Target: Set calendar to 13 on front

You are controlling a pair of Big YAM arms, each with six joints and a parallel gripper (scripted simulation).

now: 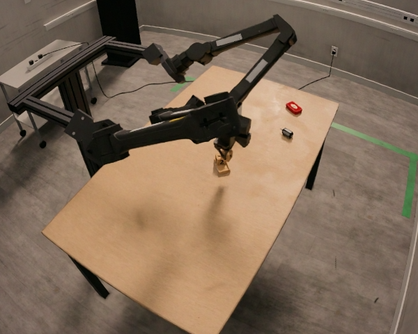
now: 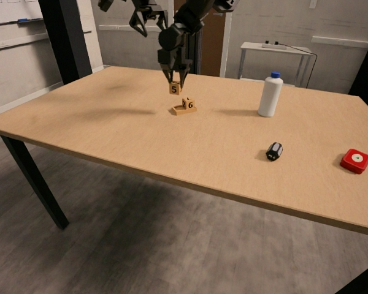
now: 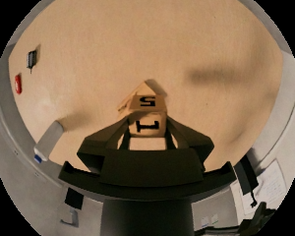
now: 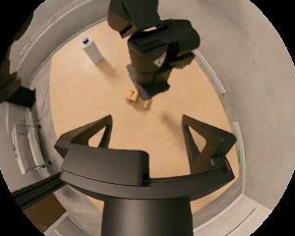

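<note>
Now: the wooden tray 30 mm behind my left hand, 30 mm to the left of it and 110 mm below it. From my left hand the other things lie so: white bottle 80 mm behind, 360 mm to the left, 30 mm below; wooden digit cube 10 mm below; wooden cube 40 mm behind, 40 mm to the left, 90 mm below.
</note>
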